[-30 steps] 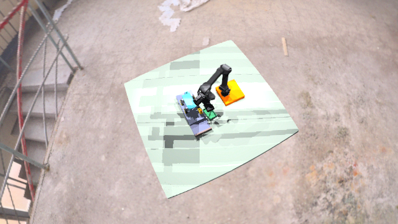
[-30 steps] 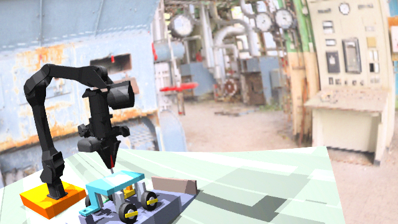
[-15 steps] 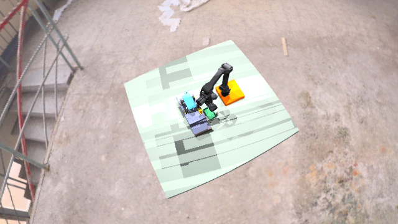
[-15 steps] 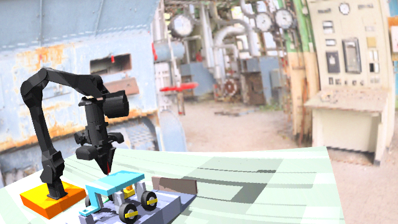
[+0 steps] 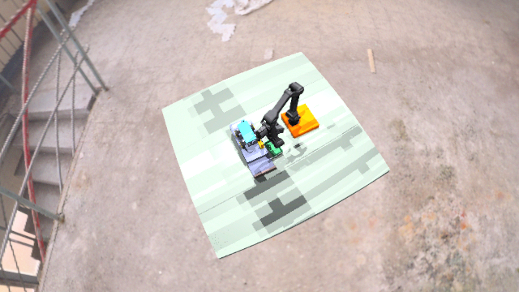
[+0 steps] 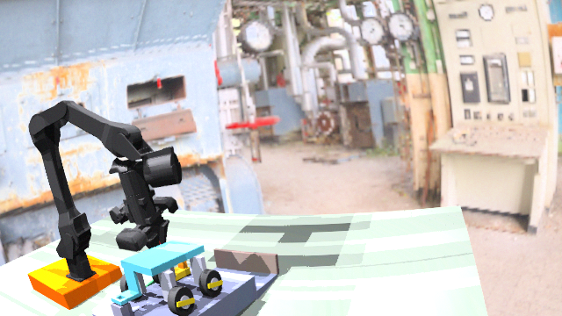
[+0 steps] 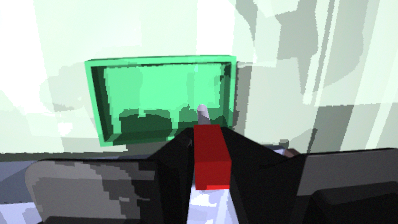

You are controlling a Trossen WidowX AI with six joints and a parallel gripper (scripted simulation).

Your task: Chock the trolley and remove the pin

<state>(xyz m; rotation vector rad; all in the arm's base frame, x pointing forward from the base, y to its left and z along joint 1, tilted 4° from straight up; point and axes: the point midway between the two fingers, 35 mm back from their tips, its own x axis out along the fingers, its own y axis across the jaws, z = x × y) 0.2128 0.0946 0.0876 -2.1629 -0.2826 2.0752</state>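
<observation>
The yellow chock lies 7 cm ahead of my gripper tip, 5 cm to the right of it and 1 cm above it. From my gripper tip the other things lie so: red-headed stop pin (right at my gripper tip); trolley (14 cm to the right, 12 cm ahead, 3 cm above); grey-blue ramp (13 cm to the right, 12 cm ahead, 3 cm below).
</observation>
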